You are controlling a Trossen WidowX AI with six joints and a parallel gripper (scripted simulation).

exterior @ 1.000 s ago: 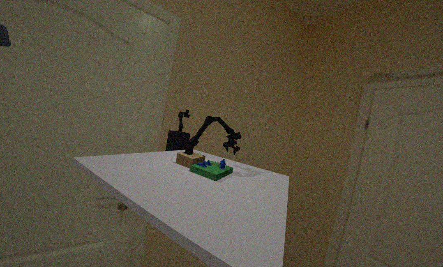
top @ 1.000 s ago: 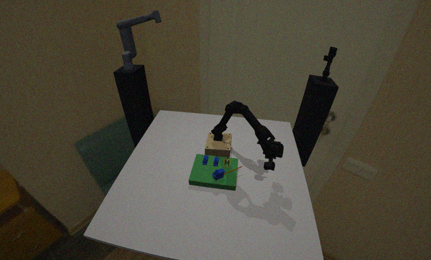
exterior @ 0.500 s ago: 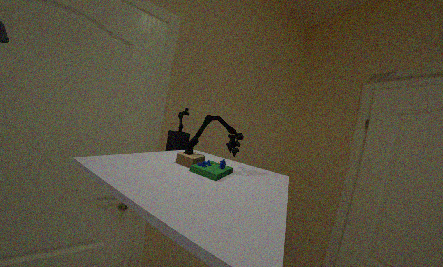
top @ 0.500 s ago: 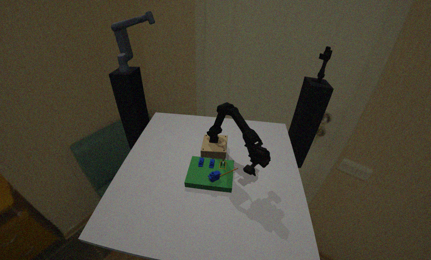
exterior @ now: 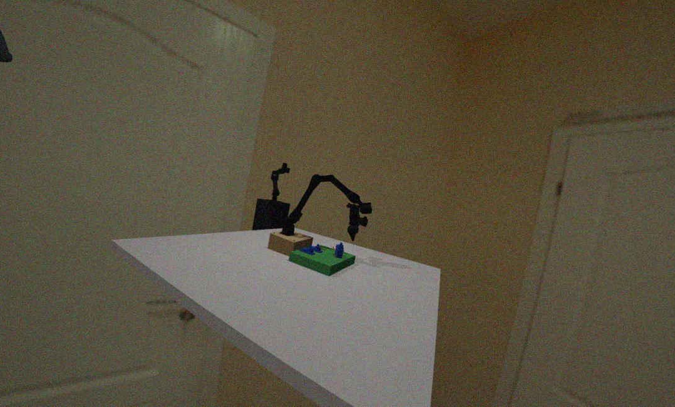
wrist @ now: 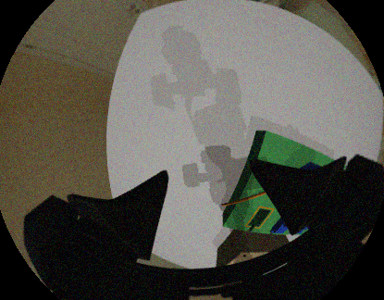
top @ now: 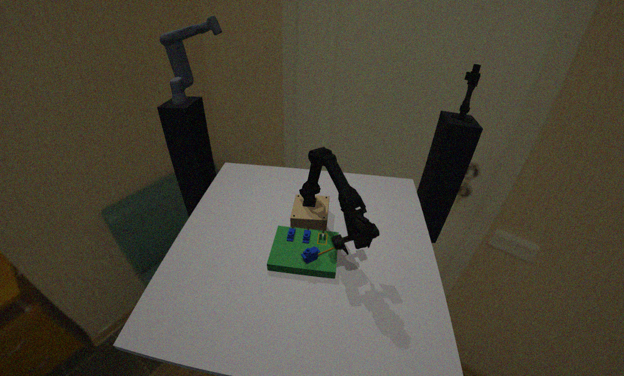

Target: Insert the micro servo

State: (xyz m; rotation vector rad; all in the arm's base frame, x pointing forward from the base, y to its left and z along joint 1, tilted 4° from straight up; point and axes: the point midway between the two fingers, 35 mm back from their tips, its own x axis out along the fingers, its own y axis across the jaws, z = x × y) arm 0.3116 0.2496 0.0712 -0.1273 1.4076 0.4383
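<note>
Now: the green deck 230 mm to the right of my gripper tip, 110 mm below it and 10 mm behind it.
</note>
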